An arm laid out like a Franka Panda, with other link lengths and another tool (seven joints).
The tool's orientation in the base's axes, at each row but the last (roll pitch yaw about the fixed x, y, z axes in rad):
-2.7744, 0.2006, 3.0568
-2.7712, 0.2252, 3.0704
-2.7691, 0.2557, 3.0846
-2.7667, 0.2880, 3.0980
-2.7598, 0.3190, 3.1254
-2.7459, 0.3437, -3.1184
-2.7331, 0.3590, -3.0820
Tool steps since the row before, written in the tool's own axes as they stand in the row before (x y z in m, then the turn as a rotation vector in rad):
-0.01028, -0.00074, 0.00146, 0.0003, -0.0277, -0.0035
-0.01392, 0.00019, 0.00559, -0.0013, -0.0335, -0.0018
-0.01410, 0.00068, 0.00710, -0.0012, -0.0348, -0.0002
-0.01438, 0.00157, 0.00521, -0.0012, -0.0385, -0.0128
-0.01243, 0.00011, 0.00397, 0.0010, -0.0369, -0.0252
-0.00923, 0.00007, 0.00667, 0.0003, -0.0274, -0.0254
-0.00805, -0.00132, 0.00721, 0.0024, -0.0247, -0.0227
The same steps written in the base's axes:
0.01015, -0.00208, 0.00097, -0.0050, -0.0243, 0.0129
0.01458, -0.00289, -0.00204, -0.0040, -0.0304, 0.0137
0.01524, -0.00282, -0.00307, -0.0039, -0.0322, 0.0127
0.01529, -0.00111, -0.00112, -0.0076, -0.0308, 0.0253
0.01295, -0.00159, 0.00036, -0.0130, -0.0246, 0.0349
0.01083, -0.00226, -0.00271, -0.0114, -0.0158, 0.0319
0.00990, -0.00349, -0.00288, -0.0122, -0.0144, 0.0278

